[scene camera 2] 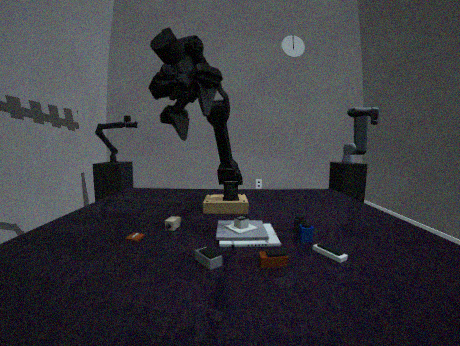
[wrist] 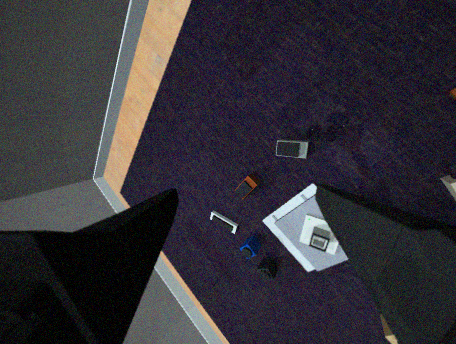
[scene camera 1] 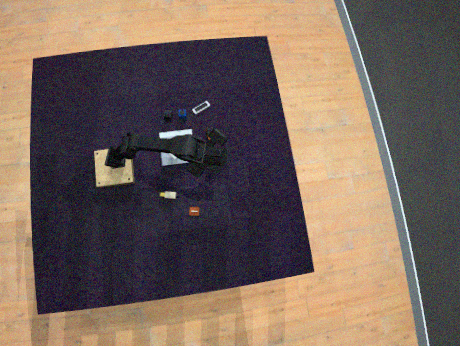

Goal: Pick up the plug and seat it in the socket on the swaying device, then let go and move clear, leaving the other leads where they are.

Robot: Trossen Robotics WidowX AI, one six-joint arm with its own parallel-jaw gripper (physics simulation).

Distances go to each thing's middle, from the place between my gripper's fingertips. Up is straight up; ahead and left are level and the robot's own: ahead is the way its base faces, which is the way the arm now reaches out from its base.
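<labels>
I find the device with the socket [scene camera 2: 241, 232] 260 mm below my hand, and it is also 130 mm to the left of my hand and 150 mm behind it.
</labels>
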